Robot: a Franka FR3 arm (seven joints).
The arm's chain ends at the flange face. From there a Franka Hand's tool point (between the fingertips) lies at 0.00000 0.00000 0.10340 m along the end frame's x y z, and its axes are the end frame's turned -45 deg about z.
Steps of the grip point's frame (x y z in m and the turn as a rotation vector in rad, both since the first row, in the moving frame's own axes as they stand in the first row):
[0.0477 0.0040 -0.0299 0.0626 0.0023 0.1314]
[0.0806 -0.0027 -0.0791 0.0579 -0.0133 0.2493]
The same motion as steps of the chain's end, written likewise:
[0.0406 -0.0259 -0.0297 0.0459 -0.0426 0.1314]
[0.0598 -0.0550 -0.0789 0.0315 -0.0503 0.2493]

